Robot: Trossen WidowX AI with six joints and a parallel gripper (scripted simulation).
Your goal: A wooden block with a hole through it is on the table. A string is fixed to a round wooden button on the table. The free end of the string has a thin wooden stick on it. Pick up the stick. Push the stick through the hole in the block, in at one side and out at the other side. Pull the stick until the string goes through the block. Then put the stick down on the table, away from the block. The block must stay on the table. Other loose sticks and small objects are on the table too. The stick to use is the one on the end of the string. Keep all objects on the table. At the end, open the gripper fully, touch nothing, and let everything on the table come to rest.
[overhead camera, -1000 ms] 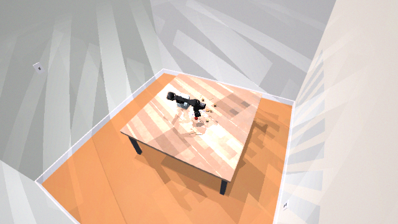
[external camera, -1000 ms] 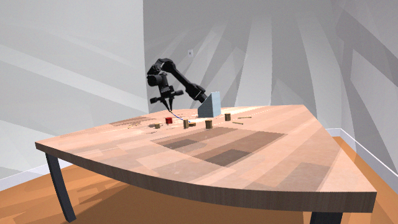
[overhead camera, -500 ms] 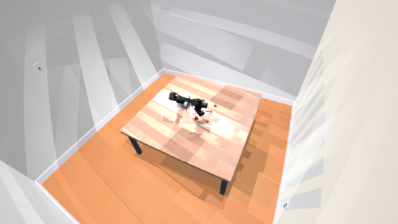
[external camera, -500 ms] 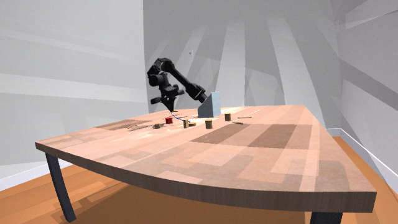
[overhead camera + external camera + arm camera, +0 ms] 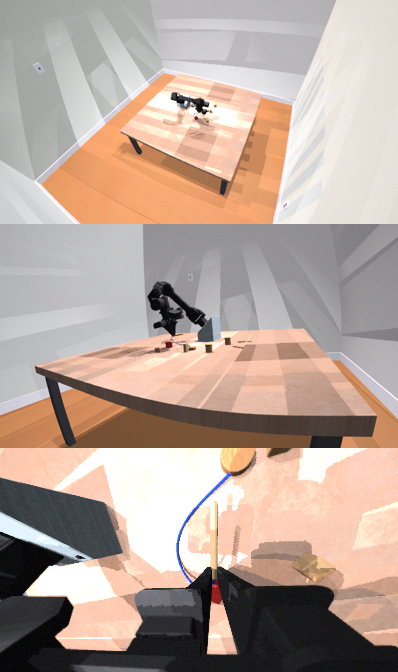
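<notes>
Right now the small wooden piece is 110 mm ahead of my gripper tip, 50 mm below it and 40 mm to the right of it. Round my gripper tip: thin wooden stick (10 mm to the left); then round wooden button (120 mm to the left, 60 mm below, 60 mm ahead); then red block (50 mm to the right, 50 mm below, 20 mm behind).
</notes>
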